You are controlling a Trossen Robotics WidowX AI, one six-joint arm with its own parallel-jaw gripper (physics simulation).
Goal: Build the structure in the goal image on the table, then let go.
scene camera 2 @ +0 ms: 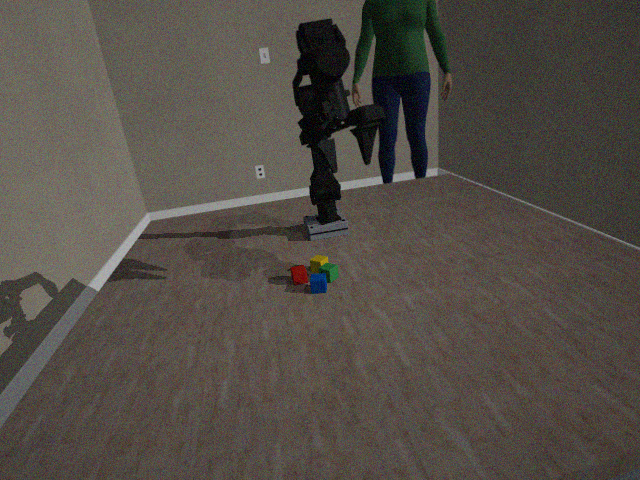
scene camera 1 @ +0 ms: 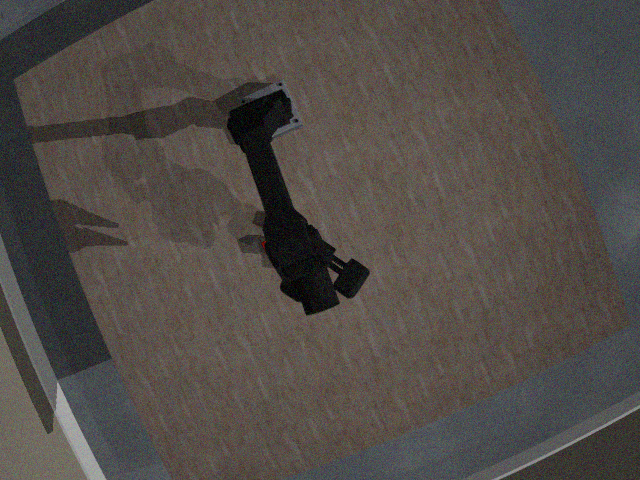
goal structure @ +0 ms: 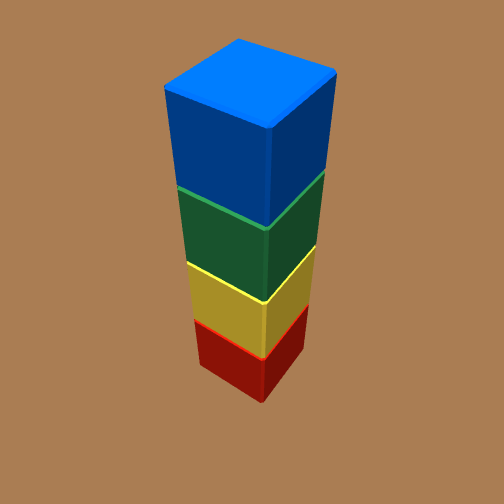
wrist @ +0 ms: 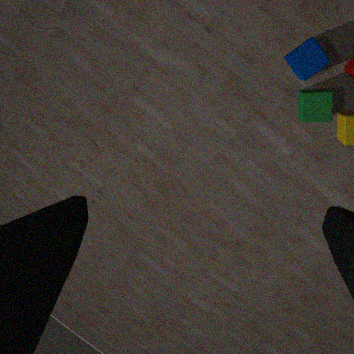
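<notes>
A blue cube (scene camera 2: 318, 283) (wrist: 307, 59) stands nearest the camera in the scene camera 2 view. A green cube (scene camera 2: 329, 272) (wrist: 315, 106) is just behind it, and a yellow cube (scene camera 2: 318, 264) (wrist: 345, 129) is behind the green one. A red cube (scene camera 2: 299, 274) (wrist: 350, 68) lies to their left and looks tilted; a sliver of the red cube (scene camera 1: 264, 244) shows beside the arm in the scene camera 1 view. The arm hides the other cubes there. My gripper (scene camera 2: 351, 166) (wrist: 208, 213) is open and empty, high above the table, with the cubes off to the upper right in the wrist view.
The arm's grey base (scene camera 1: 297, 124) (scene camera 2: 327, 229) stands behind the cubes on the wood-patterned surface (scene camera 1: 439, 258) (scene camera 2: 413, 361). A person (scene camera 2: 402, 46) in a green top stands beyond it near the wall. Dark arm shadows fall left of the cubes.
</notes>
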